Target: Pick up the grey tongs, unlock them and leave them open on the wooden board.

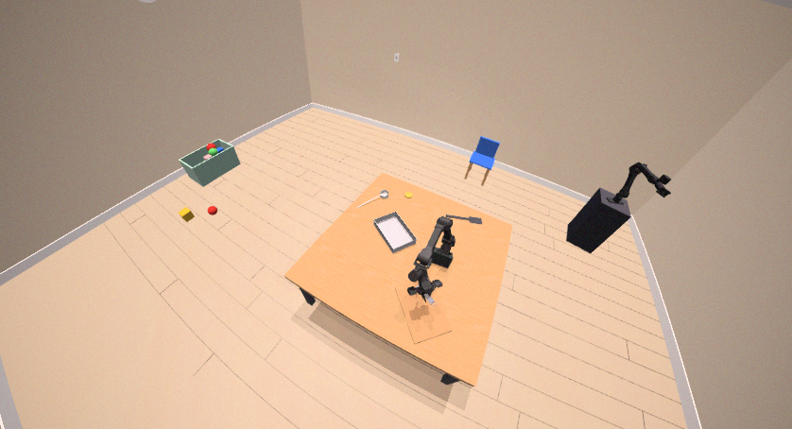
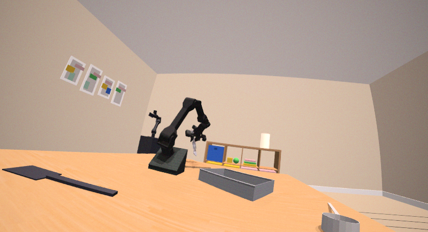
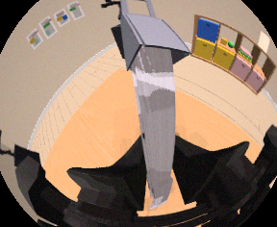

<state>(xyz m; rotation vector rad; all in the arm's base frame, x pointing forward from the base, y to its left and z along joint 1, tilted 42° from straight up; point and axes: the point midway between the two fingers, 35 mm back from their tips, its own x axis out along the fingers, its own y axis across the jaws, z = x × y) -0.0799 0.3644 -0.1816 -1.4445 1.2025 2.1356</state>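
Right now the wooden board is 18 cm below my gripper tip, 3 cm to the right of it and 1 cm ahead of it. Also, from my gripper tip: yellow thing: 83 cm to the right, 62 cm ahead, 18 cm below; then grey roasting tin: 48 cm ahead, 40 cm to the right, 16 cm below; then dark spatula: 91 cm to the right, 18 cm below, 8 cm ahead.
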